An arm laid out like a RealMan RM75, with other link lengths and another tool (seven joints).
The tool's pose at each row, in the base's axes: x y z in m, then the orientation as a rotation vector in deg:
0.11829 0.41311 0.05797 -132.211 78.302 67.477
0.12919 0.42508 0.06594 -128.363 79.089 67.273
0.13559 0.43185 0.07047 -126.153 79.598 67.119
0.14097 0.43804 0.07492 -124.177 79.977 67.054
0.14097 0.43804 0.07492 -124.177 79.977 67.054
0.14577 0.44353 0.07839 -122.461 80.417 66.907
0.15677 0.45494 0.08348 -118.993 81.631 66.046
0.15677 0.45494 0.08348 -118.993 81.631 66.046
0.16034 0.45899 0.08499 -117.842 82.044 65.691
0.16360 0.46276 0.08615 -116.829 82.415 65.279
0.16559 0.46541 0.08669 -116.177 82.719 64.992
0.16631 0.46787 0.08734 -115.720 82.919 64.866
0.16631 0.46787 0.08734 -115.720 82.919 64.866
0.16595 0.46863 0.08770 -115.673 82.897 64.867
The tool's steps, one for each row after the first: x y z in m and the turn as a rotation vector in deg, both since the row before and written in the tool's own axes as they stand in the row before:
-0.01074 -0.01376 -0.00457 2.551 -2.069 0.624
-0.00621 -0.00801 -0.00215 1.474 -1.157 0.419
-0.00610 -0.00688 -0.00162 1.270 -1.083 0.357
0.00000 0.00000 0.00000 0.000 0.000 0.000
-0.00510 -0.00620 -0.00092 1.149 -0.872 0.380
-0.00887 -0.01407 -0.00066 2.645 -1.450 0.891
0.00000 0.00000 0.00000 0.000 0.000 0.000
-0.00305 -0.00469 0.00039 0.917 -0.450 0.297
-0.00267 -0.00432 0.00063 0.869 -0.357 0.244
-0.00171 -0.00278 0.00078 0.569 -0.197 0.200
-0.00186 -0.00152 0.00110 0.352 -0.167 0.154
0.00000 0.00000 0.00000 0.000 0.000 0.000
-0.00078 0.00009 0.00047 0.029 -0.038 -0.010

